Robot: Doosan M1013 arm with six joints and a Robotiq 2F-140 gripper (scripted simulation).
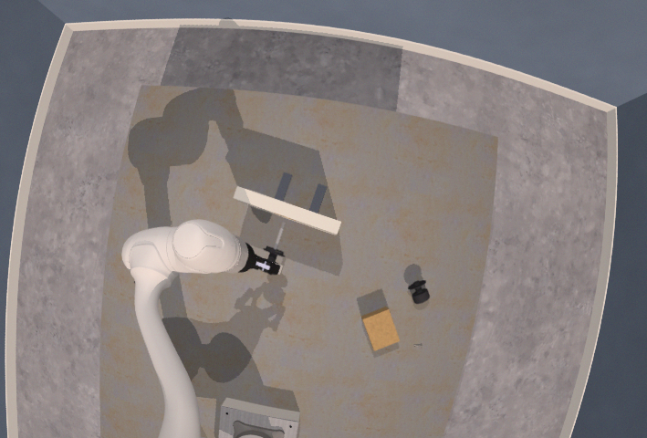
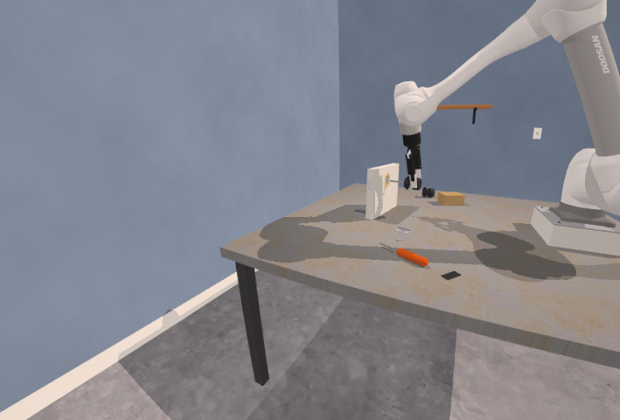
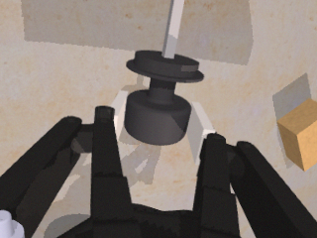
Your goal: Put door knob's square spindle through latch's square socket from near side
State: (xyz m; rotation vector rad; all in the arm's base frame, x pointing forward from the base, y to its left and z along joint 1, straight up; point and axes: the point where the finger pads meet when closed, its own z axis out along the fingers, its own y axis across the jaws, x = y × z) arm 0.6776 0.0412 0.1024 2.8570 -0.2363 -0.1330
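The latch socket lies 16 cm ahead of my hand, 3 cm to the right of it and 2 cm below it. Also, from my hand: tan block (16 cm behind, 38 cm to the right, 16 cm below); orange screwdriver (4 cm behind, 43 cm to the left, 18 cm below); pale wood door panel (16 cm ahead, 3 cm to the right, 5 cm below).
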